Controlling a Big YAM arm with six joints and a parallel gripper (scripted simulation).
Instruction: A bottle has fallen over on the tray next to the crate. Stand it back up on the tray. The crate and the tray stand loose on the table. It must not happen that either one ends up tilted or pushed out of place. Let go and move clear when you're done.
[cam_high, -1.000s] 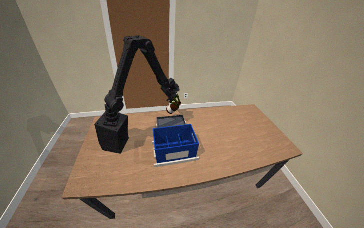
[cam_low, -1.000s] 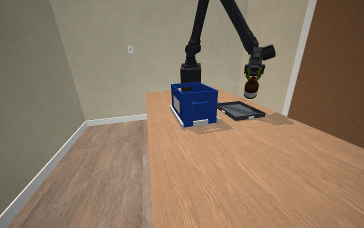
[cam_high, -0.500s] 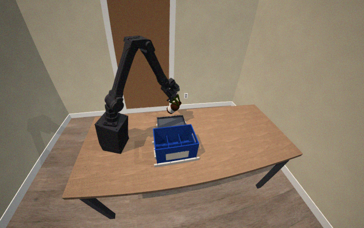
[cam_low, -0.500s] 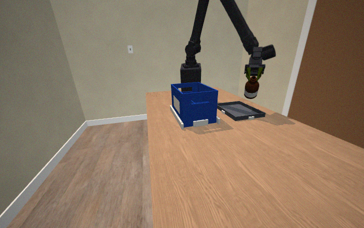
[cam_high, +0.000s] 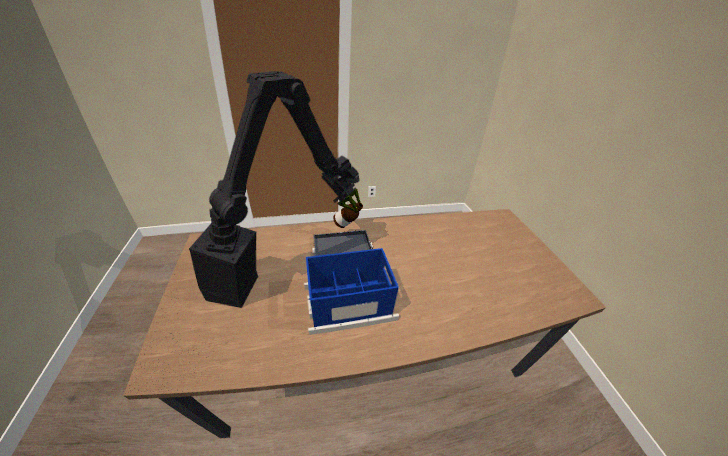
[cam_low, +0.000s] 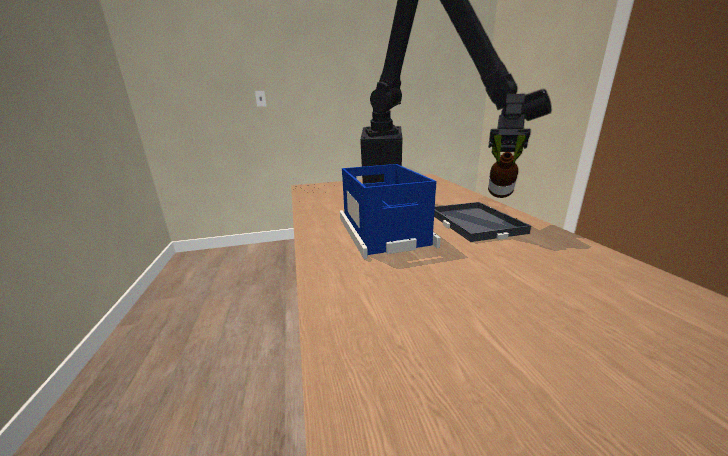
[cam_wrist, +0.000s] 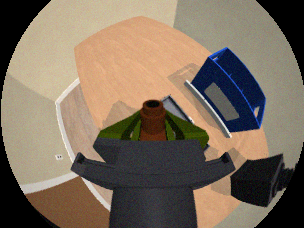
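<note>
Right now the brown bottle is 4 cm below my hand, 3 cm behind it and 2 cm to the left of it. From my hand the other things lie so: dark grey tray: 19 cm below, 6 cm behind, 3 cm to the right; then blue crate: 33 cm to the right, 12 cm below, 6 cm behind.
</note>
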